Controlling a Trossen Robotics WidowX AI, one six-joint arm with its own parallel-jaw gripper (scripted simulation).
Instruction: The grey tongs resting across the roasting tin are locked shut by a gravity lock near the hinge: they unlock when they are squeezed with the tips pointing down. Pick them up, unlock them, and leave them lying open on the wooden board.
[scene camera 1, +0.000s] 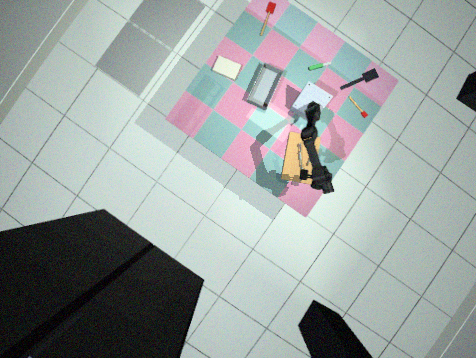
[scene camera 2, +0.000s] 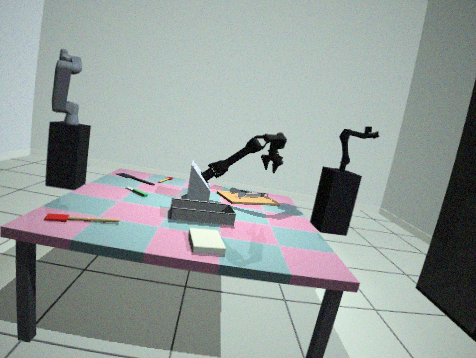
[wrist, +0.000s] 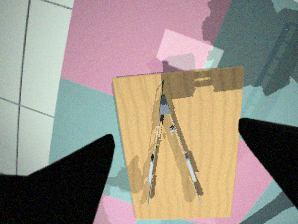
Observation:
The gripper (wrist: 174, 132) is open and holds nothing. Further things: a cream block (scene camera 2: 202, 241), a wooden board (scene camera 1: 291, 170) and a grey roasting tin (scene camera 2: 184, 210).
The wooden board is seen too in the wrist view (wrist: 205, 105). The grey roasting tin is seen too in scene camera 1 (scene camera 1: 269, 77). The wrist view does not show the cream block: it is out of frame.

